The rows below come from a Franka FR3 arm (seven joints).
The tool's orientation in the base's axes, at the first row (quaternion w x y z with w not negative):
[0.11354, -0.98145, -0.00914, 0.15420]
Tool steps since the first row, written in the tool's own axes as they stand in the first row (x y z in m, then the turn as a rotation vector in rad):
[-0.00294, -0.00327, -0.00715, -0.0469, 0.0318, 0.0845]
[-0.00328, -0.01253, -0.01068, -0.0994, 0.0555, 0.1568]
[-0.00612, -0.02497, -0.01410, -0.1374, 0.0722, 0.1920]
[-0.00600, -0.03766, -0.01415, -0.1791, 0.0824, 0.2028]
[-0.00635, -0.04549, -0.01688, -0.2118, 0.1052, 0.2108]
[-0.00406, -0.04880, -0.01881, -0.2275, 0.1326, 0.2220]
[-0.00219, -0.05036, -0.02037, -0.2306, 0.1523, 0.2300]
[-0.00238, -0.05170, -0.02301, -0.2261, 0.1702, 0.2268]
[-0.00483, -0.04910, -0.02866, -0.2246, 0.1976, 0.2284]
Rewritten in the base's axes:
[-0.00056, 0.00146, 0.00825, -0.0710, -0.0149, -0.0714]
[0.00035, 0.00968, 0.01371, -0.1434, -0.0248, -0.1279]
[-0.00110, 0.02090, 0.02054, -0.1906, -0.0354, -0.1529]
[-0.00076, 0.03325, 0.02342, -0.2338, -0.0451, -0.1527]
[-0.00013, 0.04026, 0.02782, -0.2677, -0.0673, -0.1554]
[0.00270, 0.04318, 0.02966, -0.2866, -0.0924, -0.1673]
[0.00498, 0.04445, 0.03090, -0.2923, -0.1099, -0.1782]
[0.00563, 0.04517, 0.03371, -0.2873, -0.1278, -0.1806]
[0.00497, 0.04126, 0.03909, -0.2869, -0.1541, -0.1887]

